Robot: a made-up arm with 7 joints. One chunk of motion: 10 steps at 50 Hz.
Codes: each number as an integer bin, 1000 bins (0 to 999) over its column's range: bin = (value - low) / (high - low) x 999, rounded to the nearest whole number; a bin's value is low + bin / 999 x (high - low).
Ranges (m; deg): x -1.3..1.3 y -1.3..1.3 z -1.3..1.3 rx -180..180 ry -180..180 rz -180..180
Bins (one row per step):
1: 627 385 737 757 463 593
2: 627 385 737 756 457 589
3: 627 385 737 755 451 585
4: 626 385 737 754 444 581
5: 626 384 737 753 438 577
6: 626 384 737 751 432 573
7: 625 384 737 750 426 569
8: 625 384 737 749 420 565
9: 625 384 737 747 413 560
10: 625 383 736 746 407 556
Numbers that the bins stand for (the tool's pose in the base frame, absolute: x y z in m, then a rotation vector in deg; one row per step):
1: 0.3318 -0.2980 0.6181 92.79 -13.15 33.69
2: 0.3318 -0.2980 0.6181 92.43 -15.32 32.25
3: 0.3318 -0.2980 0.6181 92.07 -17.48 30.81
4: 0.3292 -0.2980 0.6181 91.71 -20.00 29.37
5: 0.3292 -0.3006 0.6181 91.35 -22.16 27.93
6: 0.3292 -0.3006 0.6181 90.63 -24.32 26.49
7: 0.3266 -0.3006 0.6181 90.27 -26.49 25.05
8: 0.3266 -0.3006 0.6181 89.91 -28.65 23.60
9: 0.3266 -0.3006 0.6181 89.19 -31.17 21.80
10: 0.3266 -0.3032 0.6155 88.83 -33.33 20.36

